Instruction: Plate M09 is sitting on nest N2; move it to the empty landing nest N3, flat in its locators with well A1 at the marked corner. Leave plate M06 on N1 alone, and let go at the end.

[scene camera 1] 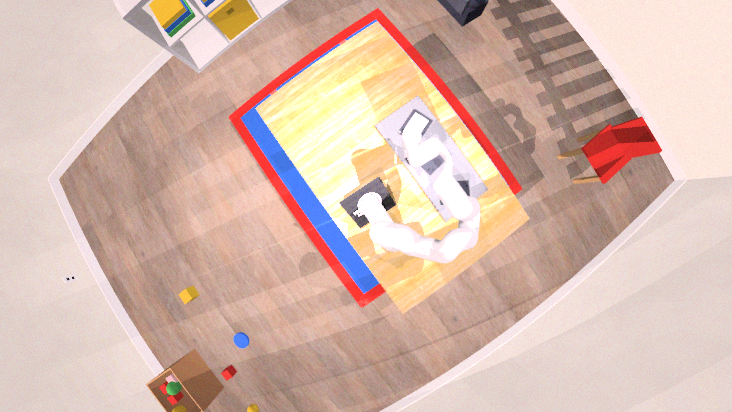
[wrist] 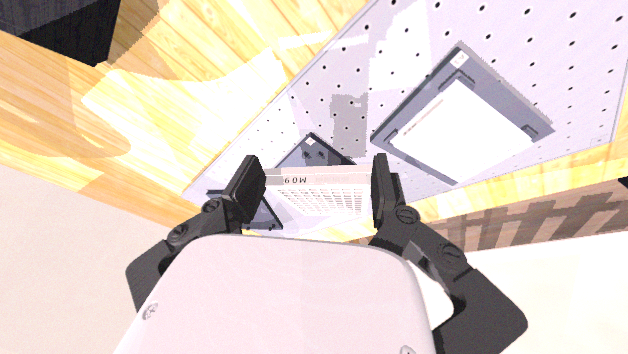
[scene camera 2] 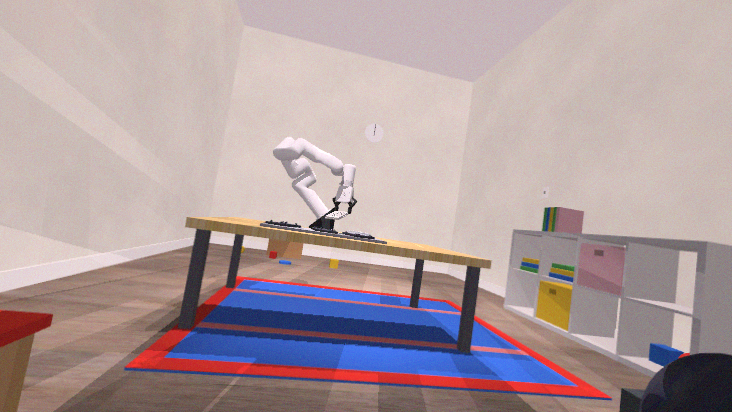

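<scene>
My gripper [wrist: 314, 168] [scene camera 2: 344, 207] is shut on plate M09 [wrist: 320, 196] [scene camera 2: 336, 215], a white well plate held tilted above the board; its label edge faces the wrist camera. Nest N2 [wrist: 312, 150], dark grey with a white corner mark, shows empty where visible behind the plate. Nest N3 [wrist: 265, 216] [scene camera 1: 464, 187] [scene camera 2: 281, 223] lies at the board's other end, partly hidden by the plate and a finger in the wrist view. Plate M06 [wrist: 462, 132] [scene camera 1: 417, 121] sits in nest N1 [wrist: 500, 100]. In scene camera 1 the arm hides the held plate.
The perforated grey board [wrist: 400, 60] [scene camera 1: 391, 127] carries the nests on the wooden table [scene camera 1: 317, 117] [scene camera 2: 425, 251]. The arm's dark base plate [scene camera 1: 353, 202] stands beside the board. A red chair [scene camera 1: 614, 148] and white shelves [scene camera 2: 665, 243] stand away from the table.
</scene>
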